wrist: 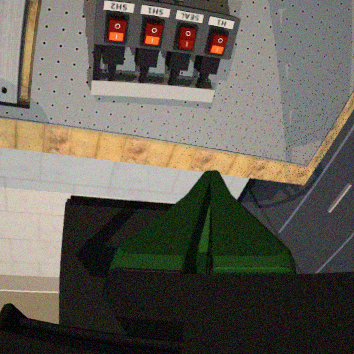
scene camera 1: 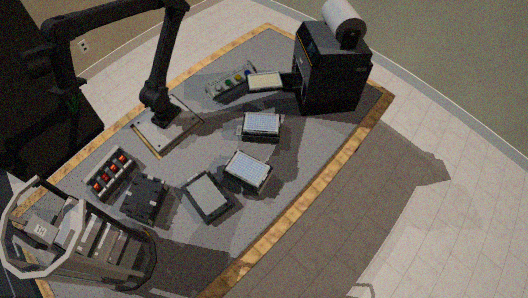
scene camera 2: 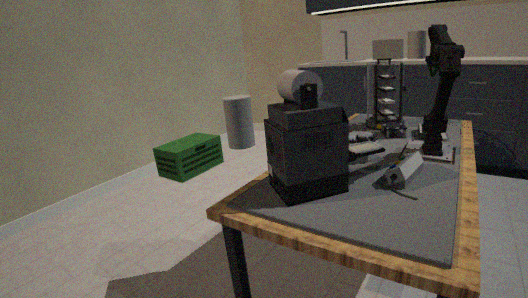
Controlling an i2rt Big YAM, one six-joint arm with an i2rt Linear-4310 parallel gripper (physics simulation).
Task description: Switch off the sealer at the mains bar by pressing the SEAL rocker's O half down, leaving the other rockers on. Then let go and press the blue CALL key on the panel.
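Places are measured from the arm's base along level axes (x ahead, y left, z up), in millimetres.
Pixels of known places: gripper, fingertip midpoint: [wrist: 211,179] [scene camera 1: 74,114] [scene camera 2: 432,76]; arm's base, link origin: [scene camera 1: 166,115] [scene camera 2: 431,151].
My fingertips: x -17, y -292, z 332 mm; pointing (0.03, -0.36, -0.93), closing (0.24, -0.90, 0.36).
Observation:
Ahead of a thing's pixels: the offset from my fingertips to its middle. "pt": to the spot under its first point.
The mains bar @(pt 332 mm down, 64 mm back, 54 mm left) [scene camera 1: 118,148] [wrist: 135,37] has four red rockers. The SEAL rocker @(304 mm down, 9 mm ahead, 74 mm right) [scene camera 1: 105,177] [wrist: 187,39] is dark on both halves. The H1 rocker @(304 mm down, 6 mm ahead, 124 mm right) [wrist: 218,43], SH1 rocker @(304 mm down, 12 mm ahead, 24 mm right) [wrist: 153,34] and SH2 rocker @(304 mm down, 15 mm ahead, 26 mm left) [wrist: 117,30] each show a lit orange I half. My gripper [scene camera 1: 73,103] [wrist: 211,179] is shut and empty, its green fingertips together. It is raised beyond the table's edge, apart from the bar. The key panel @(308 mm down, 157 mm ahead, 577 mm left) [scene camera 1: 233,80] [scene camera 2: 407,169] lies across the table, with the blue CALL key @(286 mm down, 206 mm ahead, 638 mm left) [scene camera 1: 247,73] at its far end beside white, green and yellow keys. The panel does not show in the wrist view.
A tall black machine @(122 mm down, 527 mm ahead, 751 mm left) [scene camera 1: 332,75] [scene camera 2: 310,155] with a white roll @(48 mm up, 537 mm ahead, 760 mm left) [scene camera 1: 344,21] [scene camera 2: 295,85] stands beyond the panel. A pale plate @(228 mm down, 326 mm ahead, 583 mm left) [scene camera 1: 265,81] sits beside the panel's blue end. Two white-topped plates @(288 mm down, 401 mm ahead, 435 mm left) [scene camera 1: 261,122] @(288 mm down, 459 mm ahead, 248 mm left) [scene camera 1: 248,167], a grey-topped block @(316 mm down, 385 mm ahead, 101 mm left) [scene camera 1: 206,195] and a dark block @(312 mm down, 202 mm ahead, 39 mm right) [scene camera 1: 143,199] lie mid-table.

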